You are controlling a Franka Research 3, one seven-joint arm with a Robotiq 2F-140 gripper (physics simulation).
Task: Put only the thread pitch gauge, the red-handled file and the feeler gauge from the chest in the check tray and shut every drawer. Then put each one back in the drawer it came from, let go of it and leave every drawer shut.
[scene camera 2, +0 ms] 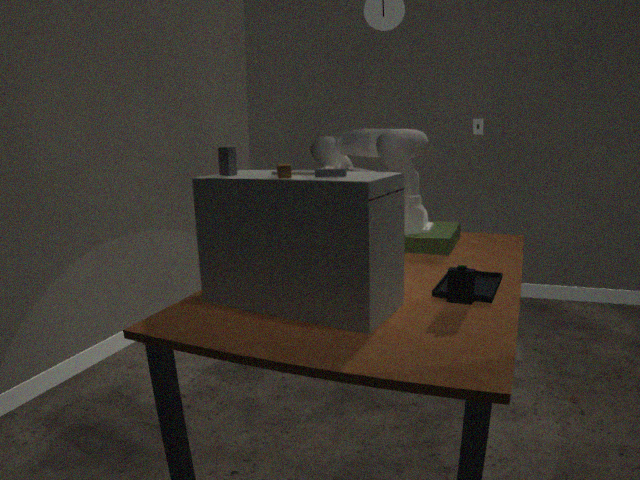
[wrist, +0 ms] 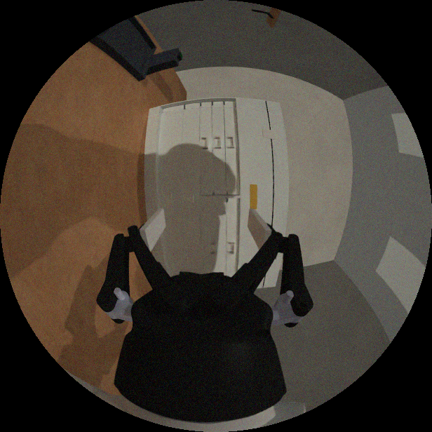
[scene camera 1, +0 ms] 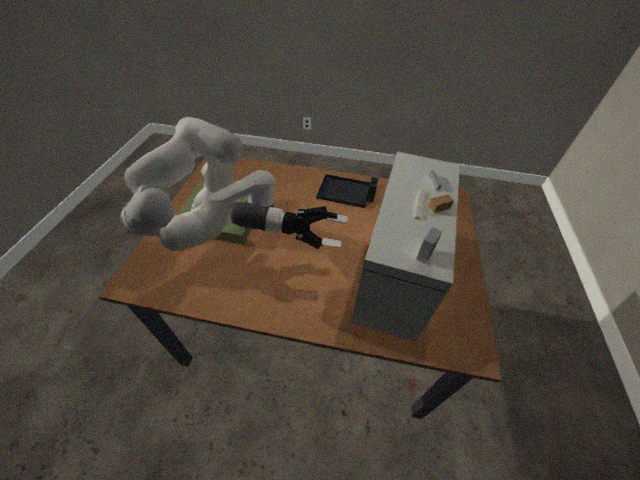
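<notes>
The pale grey chest (scene camera 1: 395,237) (scene camera 2: 289,248) (wrist: 175,125) stands on the table. Its drawer front faces my gripper in the wrist view; the drawers I can make out look flush, though the arm's shadow darkens many. The black check tray (scene camera 1: 341,202) (scene camera 2: 498,284) (wrist: 120,61) lies beside the chest, and no tool can be made out in it. The thread pitch gauge, red-handled file and feeler gauge do not show. My gripper (scene camera 1: 336,230) (wrist: 205,217) is open and empty, above the table and apart from the drawer front. The chest hides it in scene camera 2.
On the chest top are a grey block (scene camera 1: 429,245) (scene camera 2: 227,161), an orange block (scene camera 1: 440,203) (scene camera 2: 284,171), a white strip (scene camera 1: 417,204) and a grey rounded piece (scene camera 1: 434,180) (scene camera 2: 330,172). A dark upright block (scene camera 1: 372,189) (scene camera 2: 461,285) stands at the tray's end. The arm's base is green (scene camera 2: 431,237).
</notes>
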